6 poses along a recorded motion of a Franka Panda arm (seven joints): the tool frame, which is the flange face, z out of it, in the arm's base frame.
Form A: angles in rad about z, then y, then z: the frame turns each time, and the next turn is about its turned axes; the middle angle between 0 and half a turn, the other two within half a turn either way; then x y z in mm.
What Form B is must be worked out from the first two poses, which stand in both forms.
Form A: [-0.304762 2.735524 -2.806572 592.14 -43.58 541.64]
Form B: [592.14 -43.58 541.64 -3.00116 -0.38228 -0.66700]
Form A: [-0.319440 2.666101 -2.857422 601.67 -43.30 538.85]
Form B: [601.67 -43.30 538.85 -2.99823 -0.45495 -0.63685]
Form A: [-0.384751 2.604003 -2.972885 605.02 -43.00 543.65]
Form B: [605.02 -43.00 543.65 -3.04183 -0.52915 -0.58051]
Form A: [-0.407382 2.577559 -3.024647 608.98 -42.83 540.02]
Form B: [608.98 -42.83 540.02 -3.06792 -0.55972 -0.54551]
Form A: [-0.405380 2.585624 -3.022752 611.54 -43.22 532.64]
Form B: [611.54 -43.22 532.64 -3.06806 -0.55159 -0.54504]
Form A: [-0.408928 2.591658 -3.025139 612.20 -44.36 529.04]
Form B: [612.20 -44.36 529.04 -3.07049 -0.54579 -0.54529]
